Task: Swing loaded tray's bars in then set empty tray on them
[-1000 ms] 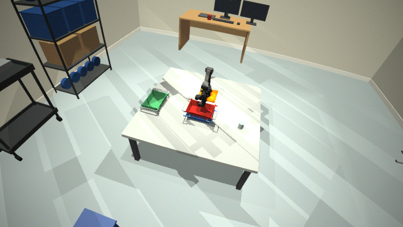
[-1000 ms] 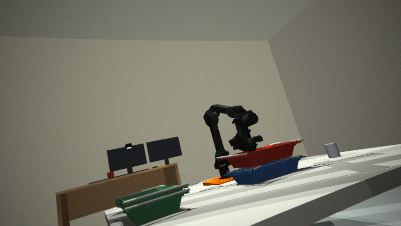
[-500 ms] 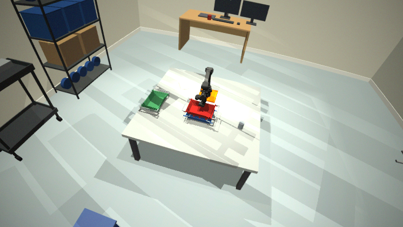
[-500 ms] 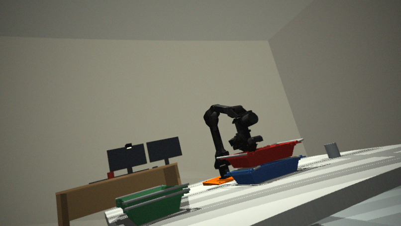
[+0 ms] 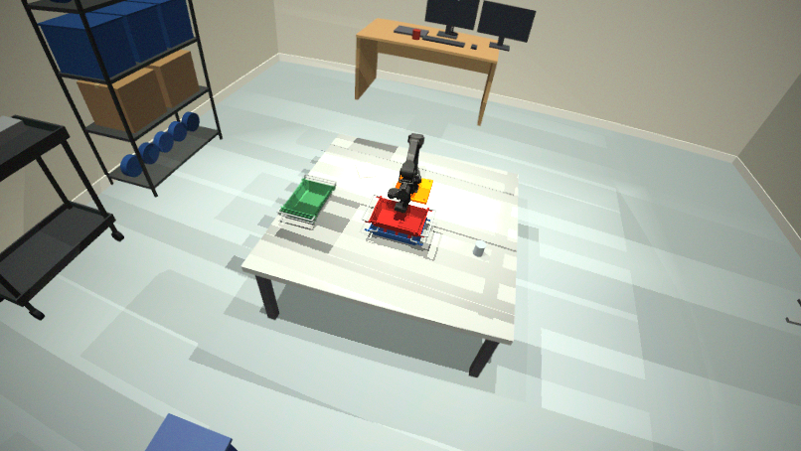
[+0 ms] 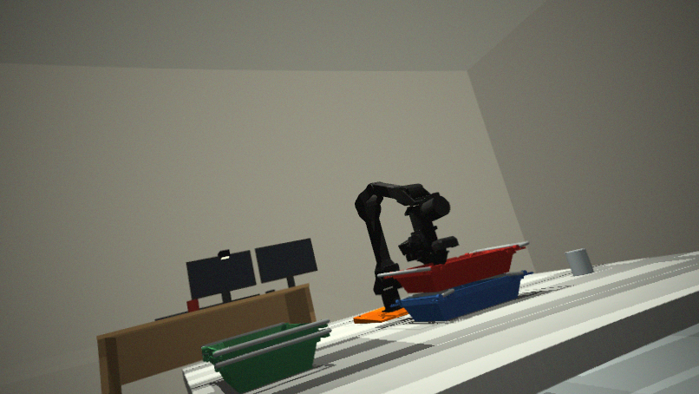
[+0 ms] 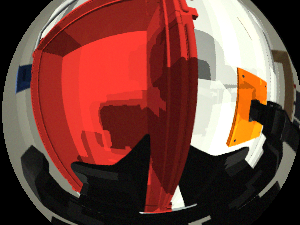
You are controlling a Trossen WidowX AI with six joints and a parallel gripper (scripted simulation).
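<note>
The red tray lies 8 cm ahead of my gripper tip and 3 cm above it. From my gripper tip the other things lie so: paper: 40 cm behind, 32 cm to the right, 8 cm below; then grey cup: 44 cm to the left, 10 cm ahead, 5 cm below.
</note>
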